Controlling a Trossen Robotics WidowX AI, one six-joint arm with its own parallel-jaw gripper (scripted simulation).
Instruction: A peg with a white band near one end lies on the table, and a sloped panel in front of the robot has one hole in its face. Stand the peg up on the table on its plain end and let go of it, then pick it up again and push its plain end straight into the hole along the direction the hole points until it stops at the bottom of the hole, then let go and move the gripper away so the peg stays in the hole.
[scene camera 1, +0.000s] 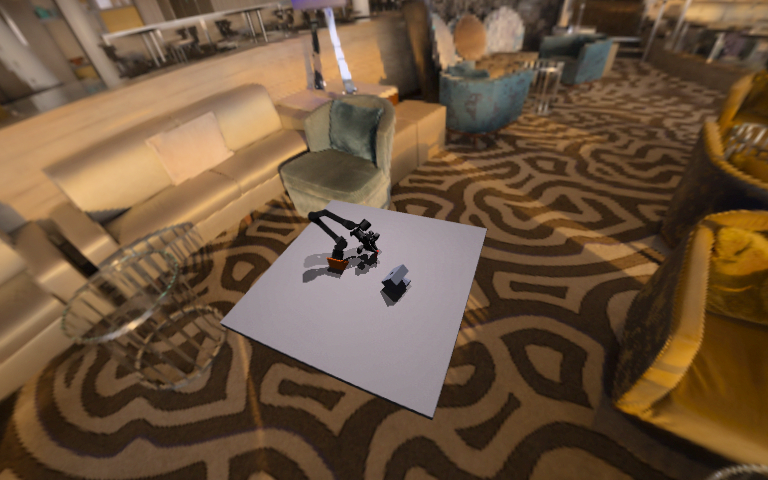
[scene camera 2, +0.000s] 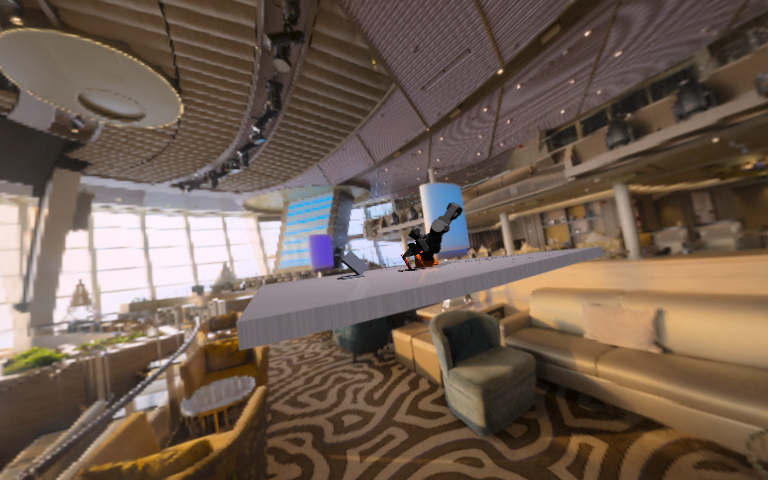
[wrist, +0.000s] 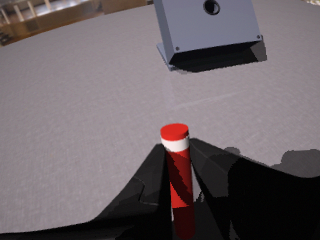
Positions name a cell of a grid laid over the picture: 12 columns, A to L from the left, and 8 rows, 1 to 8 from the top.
The gripper (wrist: G5) carries a red peg.
